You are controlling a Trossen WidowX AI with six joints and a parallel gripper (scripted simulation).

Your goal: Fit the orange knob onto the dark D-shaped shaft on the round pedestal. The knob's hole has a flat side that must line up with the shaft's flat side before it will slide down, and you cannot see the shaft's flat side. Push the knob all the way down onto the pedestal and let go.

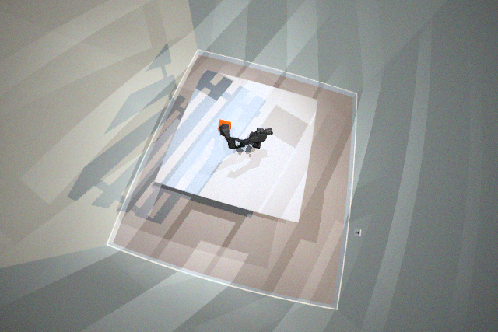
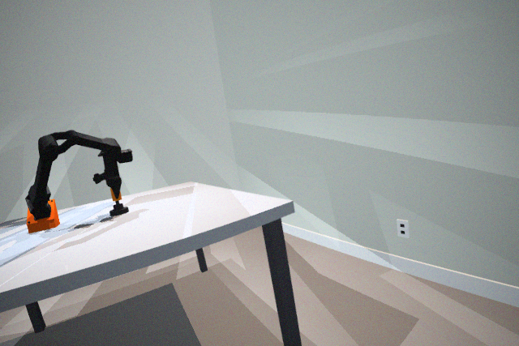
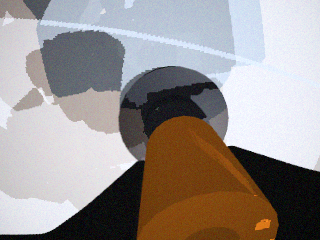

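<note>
My gripper tip is 2 cm below the orange knob. From my gripper tip the other things lie so: dark round pedestal 4 cm below.
</note>
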